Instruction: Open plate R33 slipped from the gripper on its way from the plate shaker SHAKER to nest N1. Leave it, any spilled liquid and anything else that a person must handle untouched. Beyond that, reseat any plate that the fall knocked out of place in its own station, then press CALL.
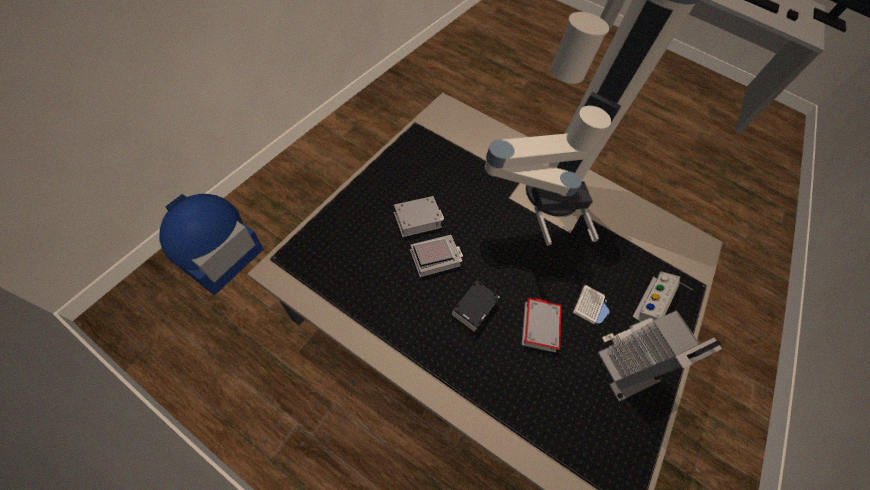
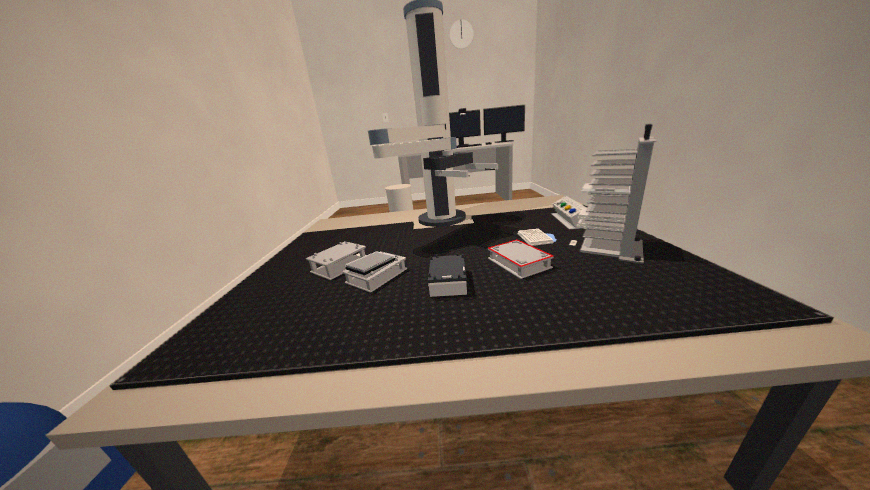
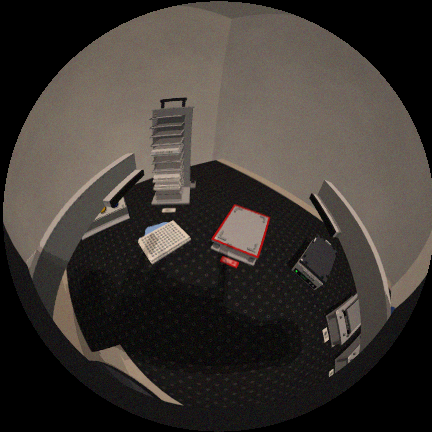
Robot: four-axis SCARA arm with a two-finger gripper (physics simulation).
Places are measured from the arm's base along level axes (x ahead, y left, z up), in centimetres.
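Where they show: gripper, fingertip midpoint: point(image 1: 573, 242) point(image 2: 483, 170) point(image 3: 230, 168); arm's base, link origin: point(image 2: 442, 218).
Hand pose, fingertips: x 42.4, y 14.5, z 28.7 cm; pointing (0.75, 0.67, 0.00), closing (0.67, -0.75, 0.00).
Things, the pixels of their top centre, and the offset from my fingertips. "*": a spot on its surface instead.
- white open plate R33, top centre: point(image 3: 162, 238) point(image 1: 590, 303) point(image 2: 534, 234) dx -0.6, dy +18.9, dz -26.0 cm
- blue liquid, surface spot: point(image 3: 157, 228) * dx -0.1, dy +22.9, dz -25.9 cm
- dark-topped shaker, surface spot: point(image 2: 447, 270) point(image 1: 473, 308) * dx +28.7, dy -16.0, dz -21.9 cm
- pink-welled plate, top centre: point(image 2: 370, 258) point(image 3: 361, 309) point(image 1: 433, 250) dx +18.4, dy -39.2, dz -20.6 cm
- mid-height white plate, top centre: point(image 3: 167, 145) point(image 1: 653, 339) point(image 2: 605, 186) dx +11.5, dy +36.0, dz -7.0 cm
- button panel, top centre: point(image 3: 94, 203) point(image 1: 666, 294) point(image 2: 571, 201) dx -16.8, dy +40.4, dz -19.0 cm
- red-rimmed station, top centre: point(image 3: 244, 225) point(image 2: 518, 250) point(image 1: 544, 322) dx +18.2, dy +7.0, dz -22.8 cm
- plateless nest, top centre: point(image 2: 335, 249) point(image 1: 418, 210) dx +7.2, dy -53.7, dz -20.8 cm
- small label, surface spot: point(image 3: 169, 210) * dx +7.3, dy +29.2, dz -27.2 cm
My gripper point(image 1: 571, 240) point(image 2: 482, 170) point(image 3: 230, 168) is open and empty, high above the mat near the column. The white open plate R33 point(image 1: 589, 303) point(image 2: 535, 236) point(image 3: 165, 241) lies on the mat, with blue liquid point(image 1: 602, 314) point(image 2: 551, 238) point(image 3: 157, 228) beside it. The dark-topped shaker point(image 1: 476, 304) point(image 2: 447, 270) point(image 3: 316, 260) bears no plate. A pink-welled plate point(image 1: 433, 252) point(image 2: 371, 262) looks shifted toward one end of its nest; tilt is unclear. In the rack point(image 2: 639, 200) point(image 3: 188, 150), a mid-height white plate point(image 2: 602, 189) point(image 3: 166, 150) sticks out leftward. The button panel point(image 1: 657, 295) point(image 3: 107, 220) has unreadable lettering.
A red-rimmed station point(image 1: 543, 325) point(image 2: 520, 252) point(image 3: 242, 231) without a plate stands between the shaker and R33. Another plateless nest point(image 1: 418, 213) point(image 2: 336, 255) stands at the far left. The rack stands at the right, near the panel. A small label point(image 3: 169, 210) lies before the rack.
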